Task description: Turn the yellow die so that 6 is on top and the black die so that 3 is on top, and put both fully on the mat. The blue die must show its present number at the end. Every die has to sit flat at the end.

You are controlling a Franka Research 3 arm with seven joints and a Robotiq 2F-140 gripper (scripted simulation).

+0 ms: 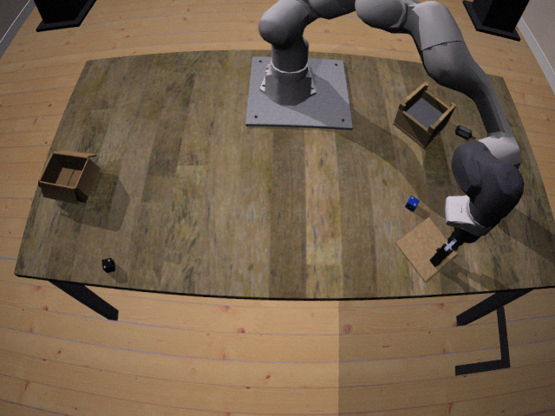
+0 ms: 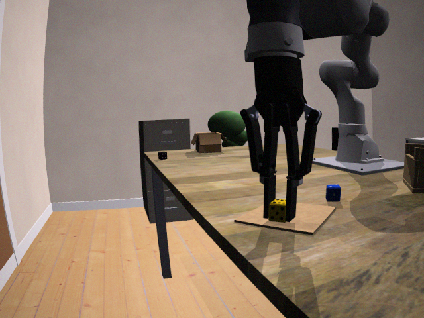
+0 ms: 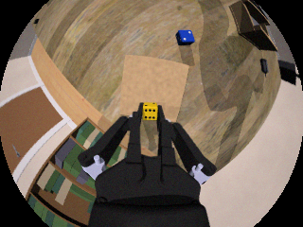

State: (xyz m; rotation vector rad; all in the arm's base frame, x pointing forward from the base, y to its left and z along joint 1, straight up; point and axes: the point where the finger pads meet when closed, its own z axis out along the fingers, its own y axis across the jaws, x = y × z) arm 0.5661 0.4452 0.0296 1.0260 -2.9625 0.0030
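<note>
My gripper is now 2 cm above the yellow die. From my hand the other things lie so: tan mat: 4 cm below, 4 cm behind, 3 cm to the right; blue die: 17 cm behind, 7 cm to the right, 3 cm below; wooden crate: 48 cm behind, 1 cm to the left, 1 cm above.
</note>
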